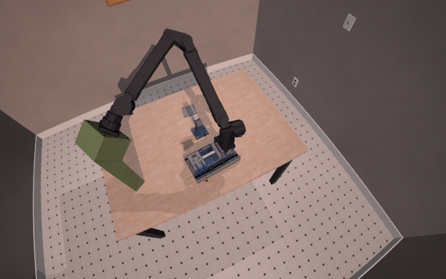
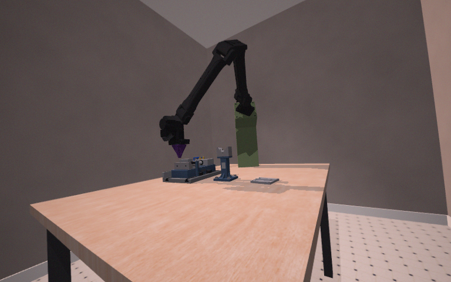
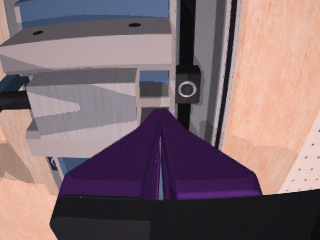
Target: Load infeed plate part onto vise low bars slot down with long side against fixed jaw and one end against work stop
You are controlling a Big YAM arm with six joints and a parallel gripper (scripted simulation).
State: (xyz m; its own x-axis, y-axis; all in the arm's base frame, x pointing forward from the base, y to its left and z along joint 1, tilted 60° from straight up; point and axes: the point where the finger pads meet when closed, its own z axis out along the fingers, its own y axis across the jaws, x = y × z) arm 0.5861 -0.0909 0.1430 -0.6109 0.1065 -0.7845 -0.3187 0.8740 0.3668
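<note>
The part is 4 cm to the left of my hand, 4 cm below it and 2 cm behind it. Round my hand: fixed jaw: 5 cm to the left, 5 cm below; work stop rod: 8 cm to the left, 5 cm behind, 4 cm below; moving jaw: 5 cm below, 5 cm behind, 2 cm to the left.
</note>
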